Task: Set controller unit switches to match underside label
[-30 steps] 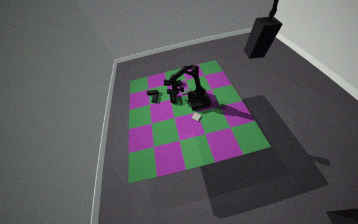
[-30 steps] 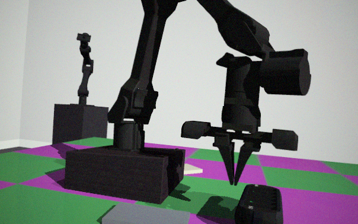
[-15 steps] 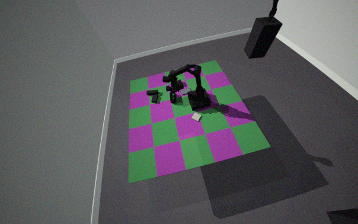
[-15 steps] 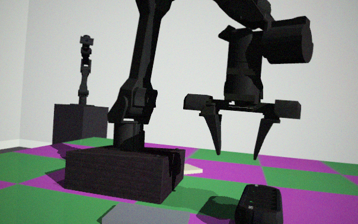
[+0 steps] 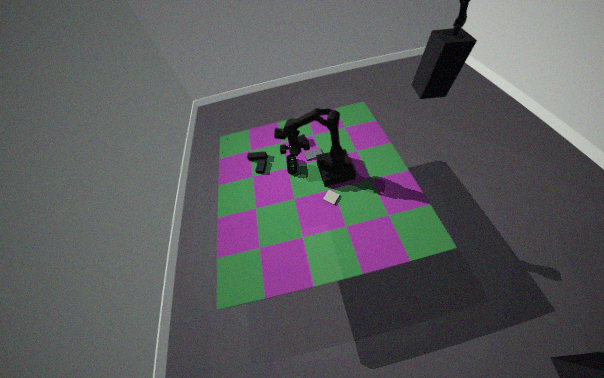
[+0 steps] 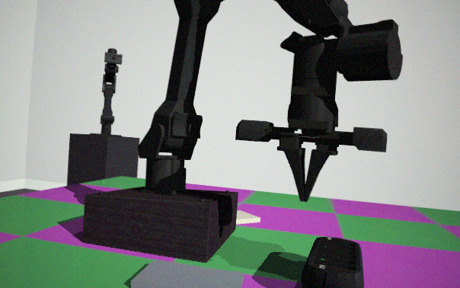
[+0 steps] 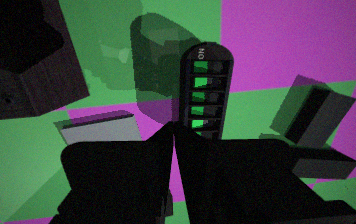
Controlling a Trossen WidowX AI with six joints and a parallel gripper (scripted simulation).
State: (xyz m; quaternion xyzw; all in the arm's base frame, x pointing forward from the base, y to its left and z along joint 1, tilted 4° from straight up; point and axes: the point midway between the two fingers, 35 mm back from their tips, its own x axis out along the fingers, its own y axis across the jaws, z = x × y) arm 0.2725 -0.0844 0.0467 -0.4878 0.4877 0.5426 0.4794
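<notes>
The flat grey plate is 110 mm behind my gripper tip, 100 mm below it and 90 mm to the right of it. The rest, counted from my gripper tip: cream tile (280 mm to the left, 200 mm behind, 100 mm below).
</notes>
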